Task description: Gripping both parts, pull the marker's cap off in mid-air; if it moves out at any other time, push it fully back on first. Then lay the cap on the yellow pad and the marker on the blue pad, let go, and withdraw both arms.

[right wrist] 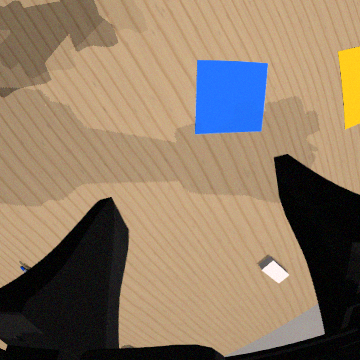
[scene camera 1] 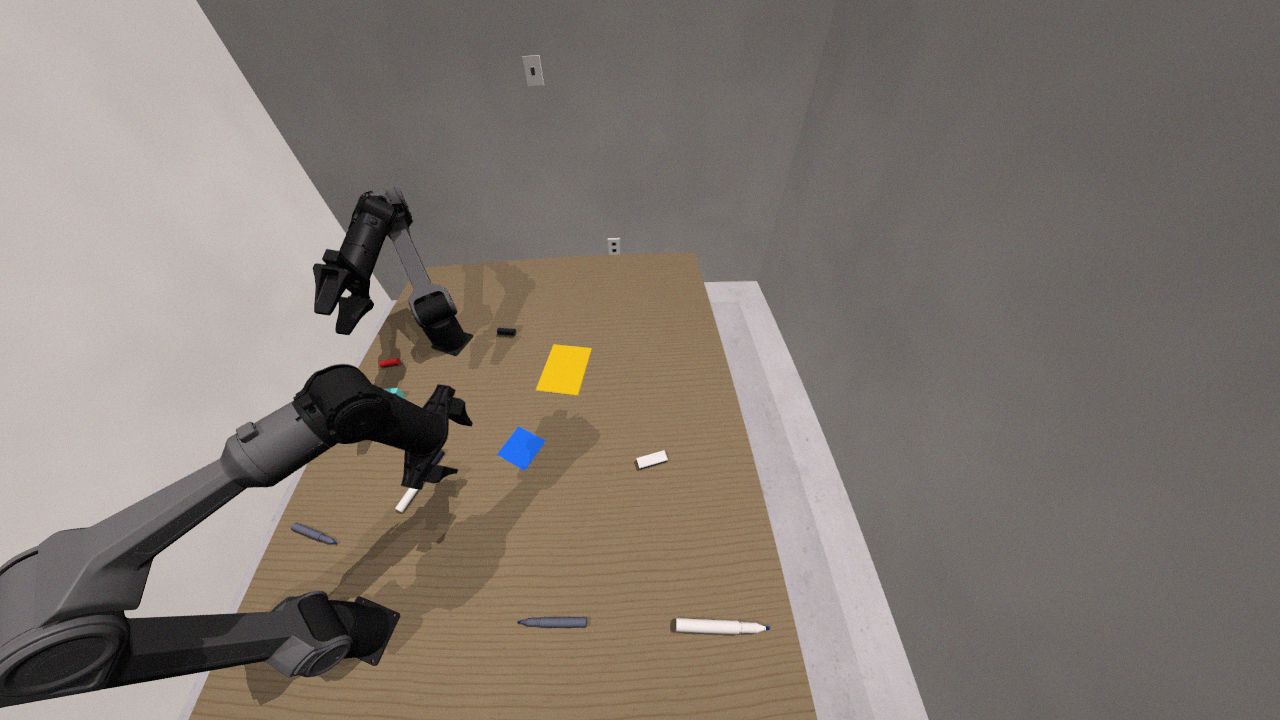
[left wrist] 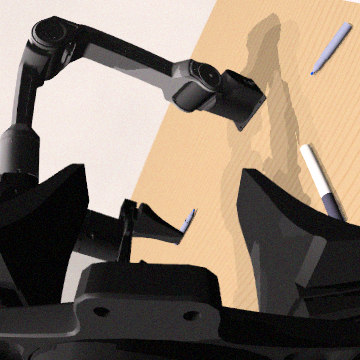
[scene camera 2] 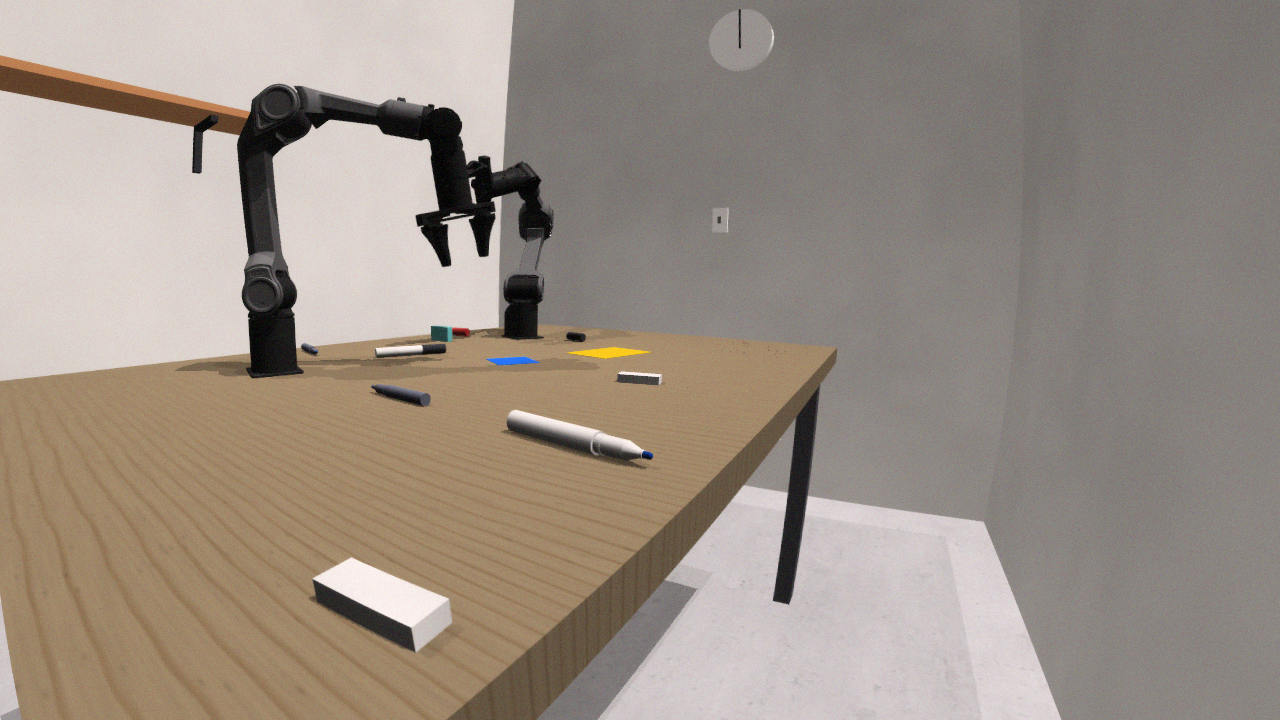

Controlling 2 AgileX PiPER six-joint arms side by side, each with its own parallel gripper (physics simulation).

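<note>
A white marker with a dark cap on one end (scene camera 2: 409, 350) (left wrist: 315, 170) lies on the table; in scene camera 1 the white barrel (scene camera 1: 407, 498) shows below the right gripper, which hides the cap. The blue pad (scene camera 1: 520, 447) (scene camera 2: 512, 360) (right wrist: 231, 97) and the yellow pad (scene camera 1: 563, 368) (scene camera 2: 609, 352) (right wrist: 352, 90) lie flat. My left gripper (scene camera 1: 334, 320) (left wrist: 162, 184) is open and empty, high up at the upper left in scene camera 1, and partly hidden behind the right arm in scene camera 2. My right gripper (scene camera 1: 460, 446) (scene camera 2: 465, 259) (right wrist: 195, 196) is open and empty, pointing down above the table.
A teal block (scene camera 2: 441, 333), a red piece (scene camera 1: 389, 362) and a black cylinder (scene camera 1: 505, 332) lie near the left arm's base. Grey pens (scene camera 1: 313, 533) (scene camera 1: 553, 622), a blue-tipped white marker (scene camera 1: 708, 625) (scene camera 2: 563, 433) and white blocks (scene camera 1: 651, 459) (scene camera 2: 383, 601) lie elsewhere.
</note>
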